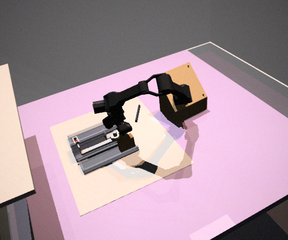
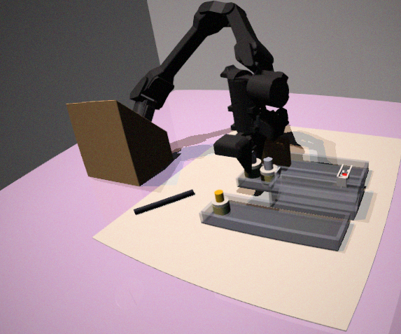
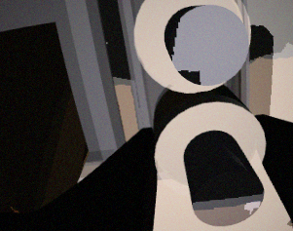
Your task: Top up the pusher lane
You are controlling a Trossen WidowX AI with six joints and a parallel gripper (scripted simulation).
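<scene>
Now: the brown block 8 cm to the left of my gripper tip. Also, from my gripper tip: sprung lane 14 cm ahead, 2 cm below, 1 cm to the right; black rod 16 cm to the right, 13 cm behind, 3 cm below; red mark 23 cm ahead, 3 cm above, 1 cm to the right.
</scene>
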